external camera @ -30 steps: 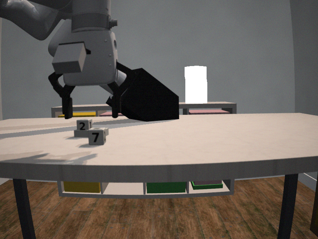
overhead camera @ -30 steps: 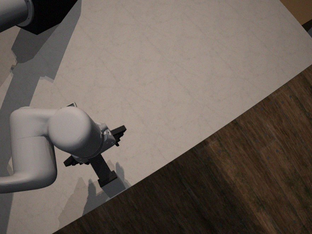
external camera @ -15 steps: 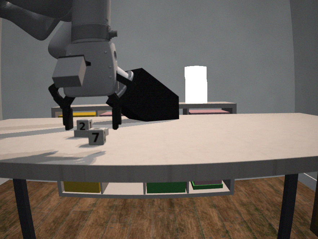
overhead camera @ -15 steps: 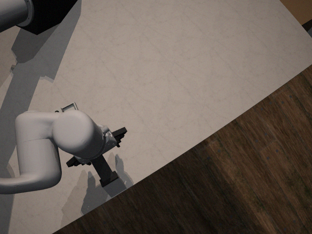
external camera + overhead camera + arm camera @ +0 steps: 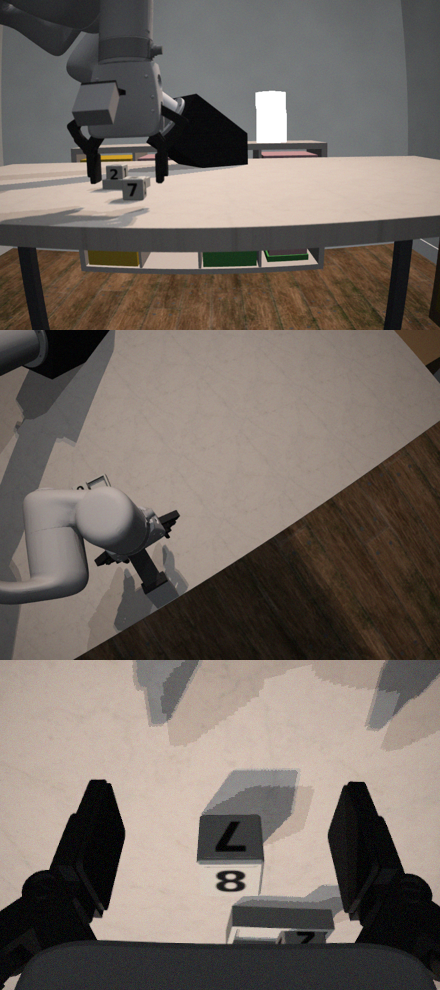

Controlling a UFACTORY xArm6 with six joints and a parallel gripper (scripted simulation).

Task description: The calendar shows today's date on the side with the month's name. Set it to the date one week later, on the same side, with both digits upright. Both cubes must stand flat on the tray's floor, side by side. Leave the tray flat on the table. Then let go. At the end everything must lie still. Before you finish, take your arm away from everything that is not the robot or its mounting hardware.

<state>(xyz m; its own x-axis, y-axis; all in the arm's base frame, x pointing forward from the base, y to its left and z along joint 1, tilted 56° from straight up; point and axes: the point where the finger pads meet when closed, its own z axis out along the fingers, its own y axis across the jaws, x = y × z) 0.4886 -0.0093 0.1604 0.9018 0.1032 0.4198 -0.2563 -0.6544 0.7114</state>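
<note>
My gripper is now 5 cm past the white cube, 3 cm above it and 1 cm to the right of it. From my hand the other things lie so: grey tray 17 cm behind, 3 cm below.
</note>
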